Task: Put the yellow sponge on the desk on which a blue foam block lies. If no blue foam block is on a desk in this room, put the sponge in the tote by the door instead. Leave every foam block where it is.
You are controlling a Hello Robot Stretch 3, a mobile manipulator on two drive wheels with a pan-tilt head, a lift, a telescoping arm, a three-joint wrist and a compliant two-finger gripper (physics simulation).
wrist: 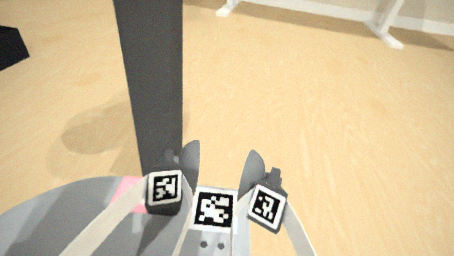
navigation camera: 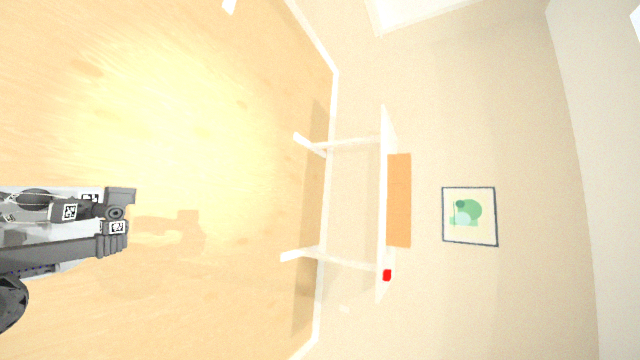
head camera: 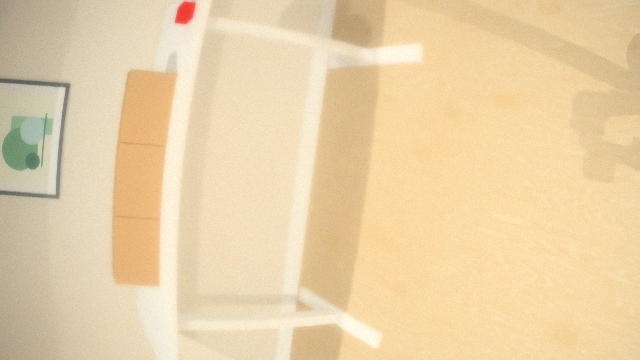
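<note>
A white desk stands against the wall. A small red block lies near one end of its top. A row of orange boxes or panels stands on the desk and hides part of the top. My gripper is open, its two fingertips apart with bare floor showing between them, over the robot's own base and away from the desk. The yellow sponge and a blue foam block do not show in these views. A black box, partly cut off, sits on the floor; whether it is the tote is unclear.
The robot's dark mast rises beside the gripper. The desk's legs reach out over the wooden floor. A framed green picture hangs on the wall above the desk. The robot's wrist joint shows at the left.
</note>
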